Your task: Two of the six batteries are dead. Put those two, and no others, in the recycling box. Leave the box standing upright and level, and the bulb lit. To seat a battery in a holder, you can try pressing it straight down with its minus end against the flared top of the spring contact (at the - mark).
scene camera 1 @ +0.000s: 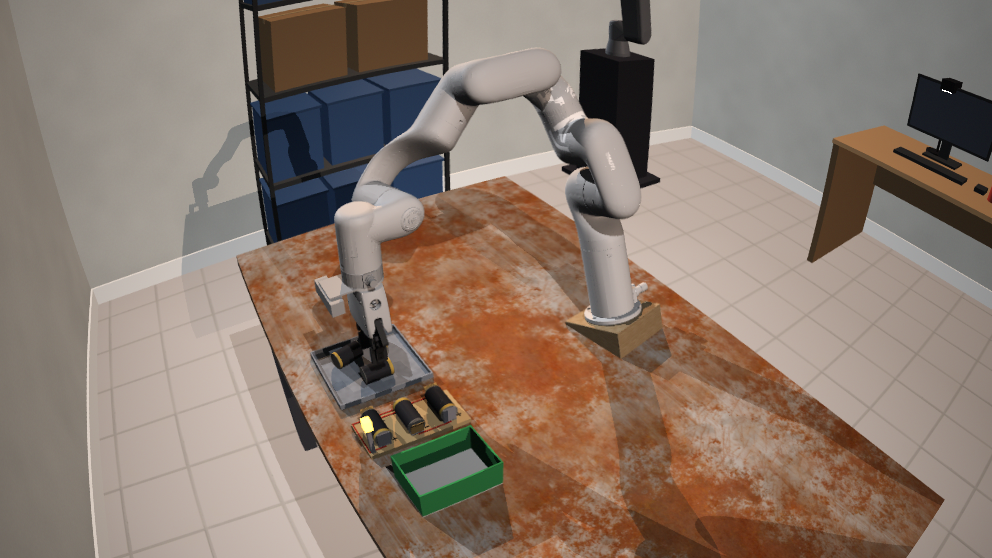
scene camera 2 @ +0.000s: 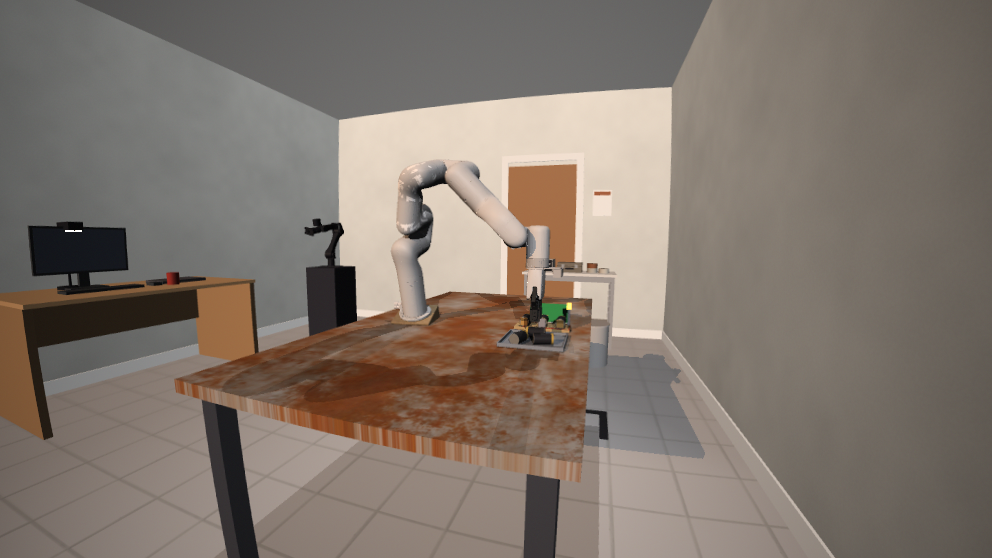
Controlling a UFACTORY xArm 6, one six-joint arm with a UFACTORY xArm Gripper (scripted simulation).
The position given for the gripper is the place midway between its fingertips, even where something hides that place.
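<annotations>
Gripper visible: scene camera 1 (374, 354), scene camera 2 (535, 320).
</annotations>
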